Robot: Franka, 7 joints.
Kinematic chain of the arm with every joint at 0, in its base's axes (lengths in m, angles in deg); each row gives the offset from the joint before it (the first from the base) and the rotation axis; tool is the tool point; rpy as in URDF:
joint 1: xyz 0 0 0.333 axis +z
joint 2: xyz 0 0 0 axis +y
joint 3: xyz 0 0 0.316 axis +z
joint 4: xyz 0.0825 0 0 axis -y
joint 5: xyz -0.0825 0 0.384 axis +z
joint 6: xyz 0 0 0 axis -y
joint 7: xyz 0.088 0 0 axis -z
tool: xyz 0 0 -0.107 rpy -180 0 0
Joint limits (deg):
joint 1: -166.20..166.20
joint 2: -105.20..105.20
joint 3: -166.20..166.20
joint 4: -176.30..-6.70
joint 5: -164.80..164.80
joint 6: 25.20..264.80
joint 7: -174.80..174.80
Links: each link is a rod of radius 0.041 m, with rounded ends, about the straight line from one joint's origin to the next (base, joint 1, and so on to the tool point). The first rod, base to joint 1, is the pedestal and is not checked.
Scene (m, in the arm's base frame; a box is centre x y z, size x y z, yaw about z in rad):
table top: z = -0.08
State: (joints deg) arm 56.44 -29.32 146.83 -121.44 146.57 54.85 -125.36
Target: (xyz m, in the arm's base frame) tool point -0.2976 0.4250 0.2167
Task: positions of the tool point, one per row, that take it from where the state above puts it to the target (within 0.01 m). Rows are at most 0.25 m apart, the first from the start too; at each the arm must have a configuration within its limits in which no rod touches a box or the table.
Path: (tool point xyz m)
1: -0.5663 -0.1310 0.2867
2: -0.5537 0.0894 0.2464
3: -0.4578 0.2852 0.2229
4: -0.2976 0.4250 0.2167

